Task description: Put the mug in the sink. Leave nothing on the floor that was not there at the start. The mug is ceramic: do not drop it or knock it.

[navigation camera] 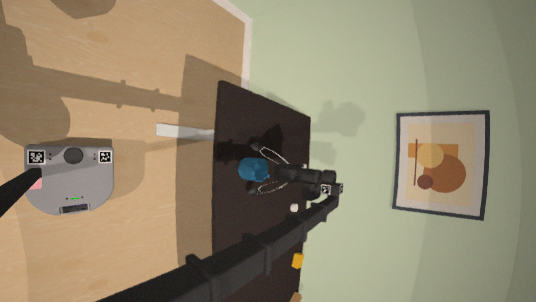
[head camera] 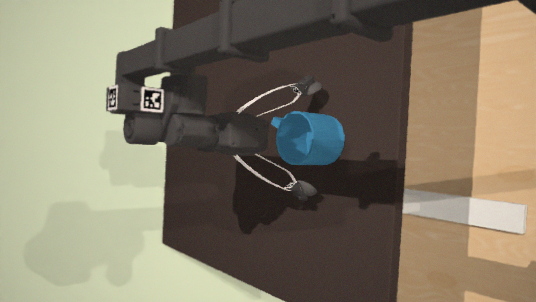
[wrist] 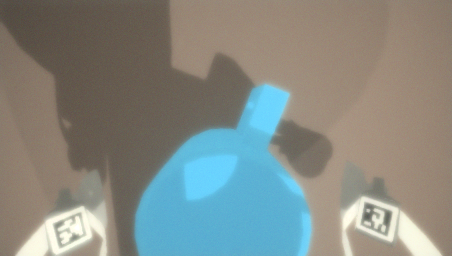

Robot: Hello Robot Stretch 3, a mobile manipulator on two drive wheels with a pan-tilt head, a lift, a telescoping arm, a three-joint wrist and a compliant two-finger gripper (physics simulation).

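Frame: origin at the robot's base, x back, y down, z right, level; centimetres.
Where they show: gripper, fingertip midpoint: (wrist: 223, 185); robot's base at its link origin: (navigation camera: 73, 154).
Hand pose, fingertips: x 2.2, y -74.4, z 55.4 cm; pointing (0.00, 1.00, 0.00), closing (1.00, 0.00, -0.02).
Each offset is from my fingertips to the top centre of the thing. "spot": to the spot under its first point. Level surfaces: height alone.
The blue mug @[dx +0.6, dy -5.6, dz +1.2 cm] (head camera: 327, 142) (navigation camera: 249, 170) (wrist: 220, 225) stands upright on the dark table @[dy +2.3 cm] (head camera: 350, 245) (navigation camera: 230, 215) (wrist: 305, 35). Its handle points toward the wrist side in the head view and toward the upper right in the wrist view. My gripper (head camera: 306, 138) (navigation camera: 255, 168) (wrist: 223, 185) is open, with one finger on each side of the mug. In the wrist view a gap shows between the mug and each fingertip. The exact height of the fingertips against the mug is hard to tell. The sink does not show in these views.
A small white object @[dx +26.1, dy +0.0, dz +40.4 cm] (navigation camera: 294, 207) and a yellow block @[dx +65.3, dy -2.1, dz +48.2 cm] (navigation camera: 297, 260) lie near the table's wall-side edge, close to my arm (head camera: 280, 30) (navigation camera: 260, 252). A tan object @[spot: dx +96.9, dy -0.1, dz +49.0 cm] (navigation camera: 295, 297) partly shows beyond. A pale table leg (head camera: 495, 215) (navigation camera: 182, 131) and my base (navigation camera: 70, 182) are on the floor side.
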